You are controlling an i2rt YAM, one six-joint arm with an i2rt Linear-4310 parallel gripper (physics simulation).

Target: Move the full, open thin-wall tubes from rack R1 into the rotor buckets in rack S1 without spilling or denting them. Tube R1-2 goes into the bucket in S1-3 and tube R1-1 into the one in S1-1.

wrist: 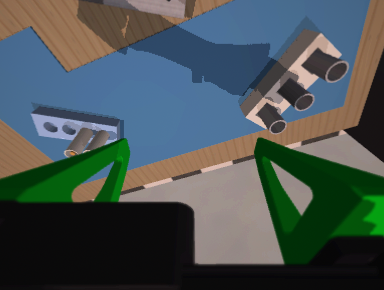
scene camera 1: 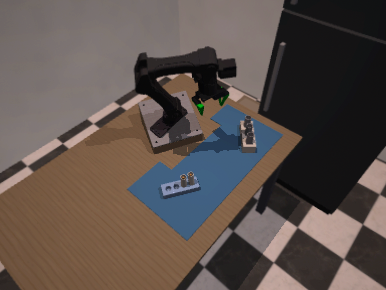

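Where they show: gripper, fingertip midpoint: (wrist: 192,145) (scene camera 1: 211,110); arm's base at its link origin: (scene camera 1: 168,120).
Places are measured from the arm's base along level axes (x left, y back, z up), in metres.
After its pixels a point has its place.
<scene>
The lavender rack (scene camera 1: 174,193) @(y -0.263, x -0.264, z -0.061 m) (wrist: 41,125) @(y -0.219, x -0.277, z -0.059 m) stands on the blue mat. Two slim open tubes, one (scene camera 1: 183,181) @(y -0.277, x -0.221, z -0.009 m) (wrist: 80,140) @(y -0.263, x -0.200, z -0.021 m) beside the other (scene camera 1: 191,178) @(y -0.296, x -0.191, z -0.003 m) (wrist: 99,139) @(y -0.279, x -0.171, z -0.027 m), stand upright in it at one end; two holes at the other end hold no tube. The beige rack (scene camera 1: 248,149) @(y -0.378, x 0.134, z -0.061 m) (wrist: 325,42) @(y -0.270, x 0.261, z -0.041 m) holds three dark open buckets, at its far end (scene camera 1: 248,120) @(y -0.304, x 0.235, z 0.006 m) (wrist: 325,64) @(y -0.283, x 0.237, z 0.001 m), middle (scene camera 1: 249,128) @(y -0.336, x 0.192, z 0.007 m) (wrist: 296,93) @(y -0.315, x 0.197, z 0.001 m) and near end (scene camera 1: 250,139) @(y -0.372, x 0.146, z -0.005 m) (wrist: 271,117) @(y -0.348, x 0.156, z -0.002 m). Slot labels do not show. My green-fingered gripper (scene camera 1: 212,107) @(y -0.215, x 0.042, z 0.163 m) (wrist: 192,145) @(y -0.215, x 0.042, z 0.163 m) is open and empty, raised above the table between arm base and beige rack.
The blue mat (scene camera 1: 215,170) @(y -0.318, x -0.046, z -0.087 m) (wrist: 150,100) @(y -0.267, x -0.056, z -0.087 m) lies on the wooden table (scene camera 1: 75,200) @(y 0.052, x -0.536, z -0.090 m). The arm's grey base block (scene camera 1: 192,117) @(y -0.072, x 0.092, z -0.006 m) (wrist: 157,6) @(y -0.134, x 0.038, z -0.034 m) stands beside it. A black fridge (scene camera 1: 330,100) stands beyond the table's right edge. The arm's shadow falls across the mat and beige rack.
</scene>
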